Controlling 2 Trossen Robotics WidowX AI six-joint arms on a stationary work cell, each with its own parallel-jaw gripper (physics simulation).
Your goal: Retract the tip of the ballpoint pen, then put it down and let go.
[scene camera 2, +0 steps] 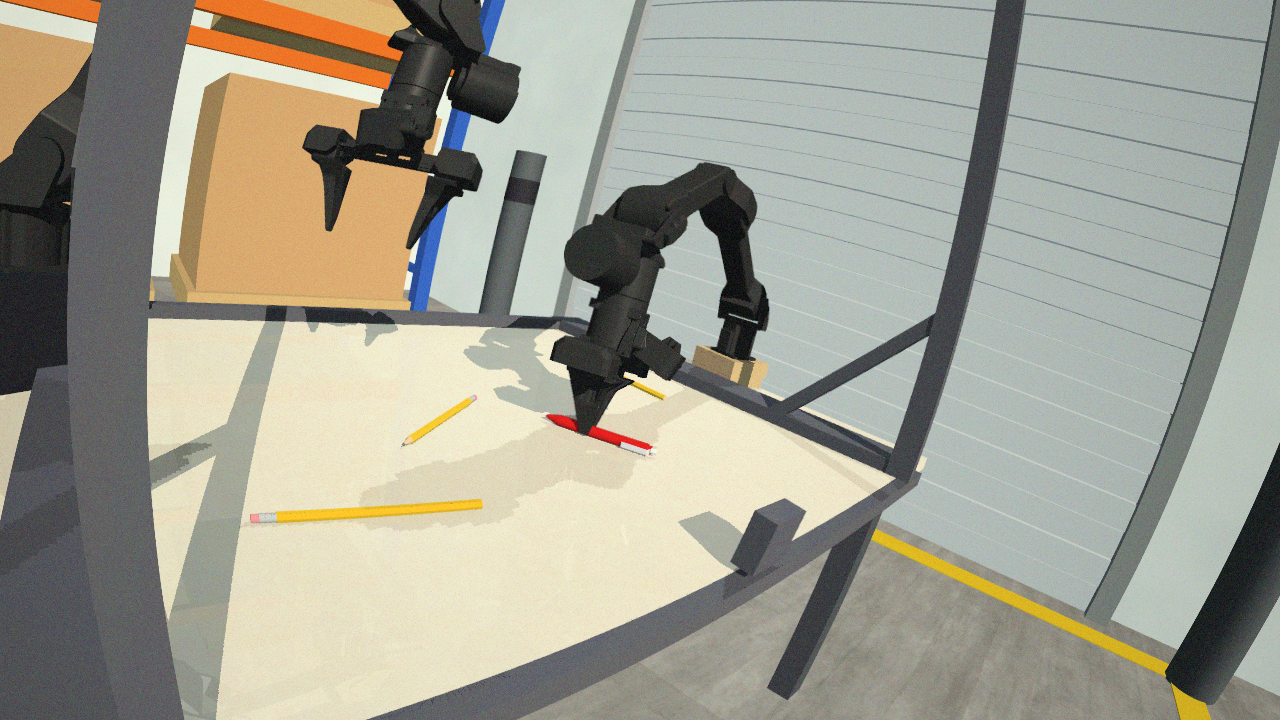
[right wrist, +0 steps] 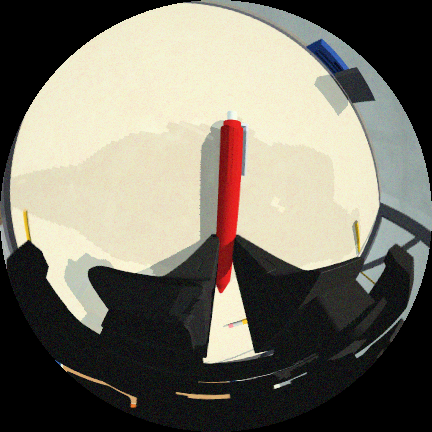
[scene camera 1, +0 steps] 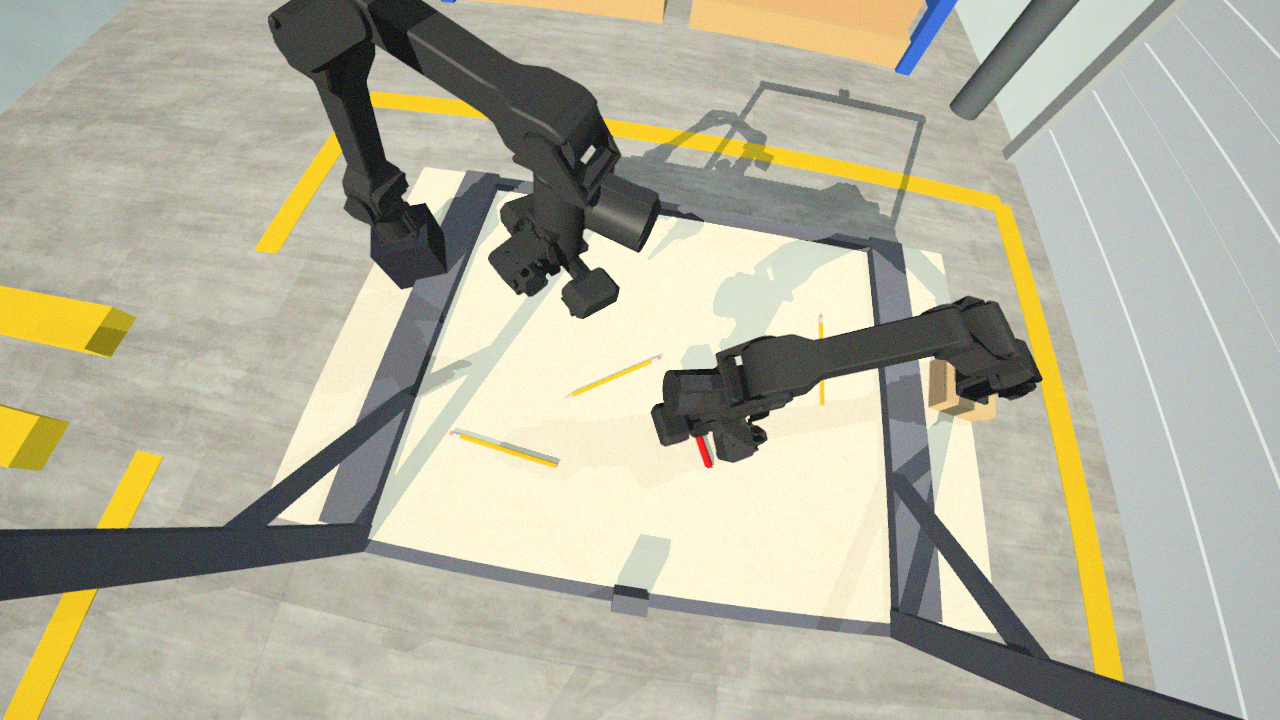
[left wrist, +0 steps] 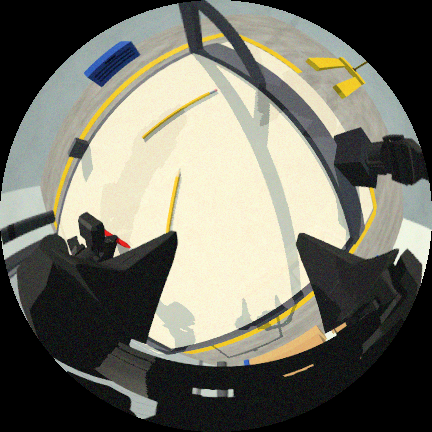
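Pixels of known places: left gripper, fingertip midpoint: [scene camera 2: 367, 239] [scene camera 1: 555, 291] [left wrist: 240, 238]; right gripper, fingertip midpoint: [scene camera 2: 585, 433] [right wrist: 224, 239] [scene camera 1: 693, 425] [left wrist: 116, 237]; left arm's base, link origin: [scene camera 2: 30, 265] [scene camera 1: 398, 228] [left wrist: 370, 157]; right arm's base, link origin: [scene camera 2: 733, 354] [scene camera 1: 971, 384].
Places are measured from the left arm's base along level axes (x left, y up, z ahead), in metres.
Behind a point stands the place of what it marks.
The red ballpoint pen [scene camera 1: 704, 453] @(x -0.502, y -0.094, z 0.425 m) [scene camera 2: 619, 438] @(x -0.491, y -0.096, z 0.422 m) [left wrist: 122, 242] @(x -0.423, y -0.097, z 0.421 m) [right wrist: 230, 170] @(x -0.497, y -0.094, z 0.429 m) is level, with a white clip on its side. Its white push button [right wrist: 232, 115] @(x -0.530, y -0.097, z 0.429 m) sticks out at the top of the right wrist view, and its pointed end is between the fingers' near parts. My right gripper [scene camera 2: 586, 428] @(x -0.451, y -0.105, z 0.425 m) [right wrist: 224, 239] @(x -0.451, y -0.105, z 0.425 m) is shut on the pen near its pointed end, with the fingertips at the table top. Whether the pen is slightly raised is hard to tell. My left gripper [scene camera 2: 371, 238] @(x -0.240, y 0.066, z 0.250 m) [left wrist: 240, 238] @(x -0.240, y 0.066, z 0.250 m) is open and empty, high above the table's back left part.
Yellow pencils [scene camera 1: 613, 377] @(x -0.332, y -0.100, z 0.312 m) [scene camera 1: 505, 448] @(x -0.408, y -0.100, z 0.108 m) [scene camera 1: 821, 335] @(x -0.349, y -0.100, z 0.727 m) lie left of the pen and behind the right arm on the cream table [scene camera 1: 760, 555] @(x -0.679, y -0.106, z 0.465 m) [scene camera 2: 447, 608] @(x -0.509, y -0.106, z 0.052 m). A dark post [scene camera 1: 630, 600] @(x -0.670, y -0.050, z 0.250 m) [scene camera 2: 767, 539] @(x -0.673, y -0.066, z 0.222 m) stands at the front edge. Dark frame beams [scene camera 1: 411, 358] [scene camera 2: 962, 223] border the table.
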